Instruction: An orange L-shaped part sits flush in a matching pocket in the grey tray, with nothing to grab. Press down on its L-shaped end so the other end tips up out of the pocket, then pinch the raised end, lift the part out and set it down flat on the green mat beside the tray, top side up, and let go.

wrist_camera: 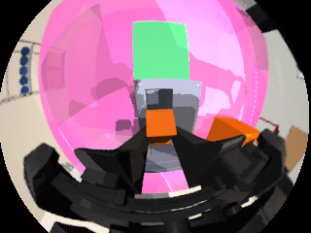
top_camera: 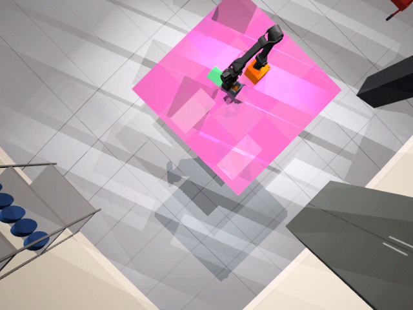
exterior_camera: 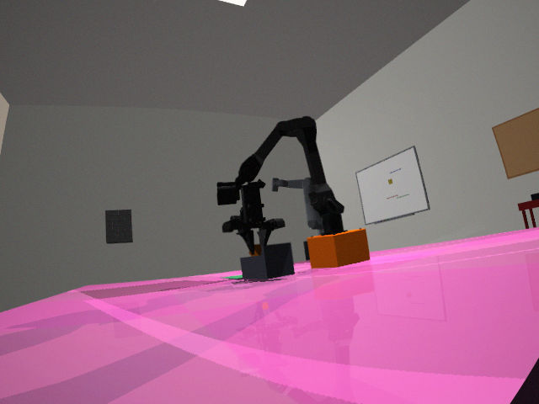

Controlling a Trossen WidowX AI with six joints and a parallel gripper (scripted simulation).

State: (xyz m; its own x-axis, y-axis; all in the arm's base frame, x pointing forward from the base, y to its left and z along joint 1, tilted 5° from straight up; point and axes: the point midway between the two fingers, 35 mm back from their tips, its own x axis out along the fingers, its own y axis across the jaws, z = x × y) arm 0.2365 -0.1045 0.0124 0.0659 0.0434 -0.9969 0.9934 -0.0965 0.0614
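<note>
Now: gripper tip 14 cm to the left of the green mat, 8 cm above it and 3 cm past it. Also, from my gripper tip: orange L-shaped part: 4 cm to the left, 3 cm below, 1 cm behind.
</note>
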